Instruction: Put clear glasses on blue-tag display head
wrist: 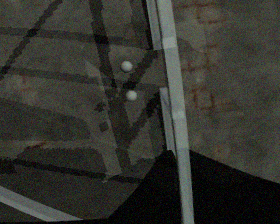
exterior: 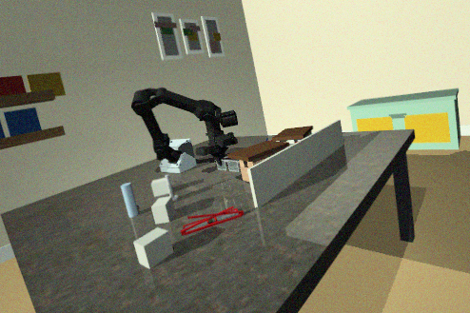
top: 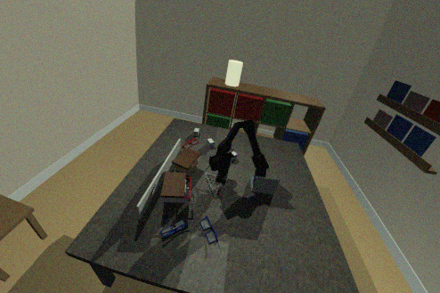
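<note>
My gripper tip is now 10 mm short of the pale blue cylinder, 410 mm to the left of it and 30 mm below it. Also, from my gripper tip: long white panel: 370 mm ahead, 60 mm to the left, 40 mm above.
</note>
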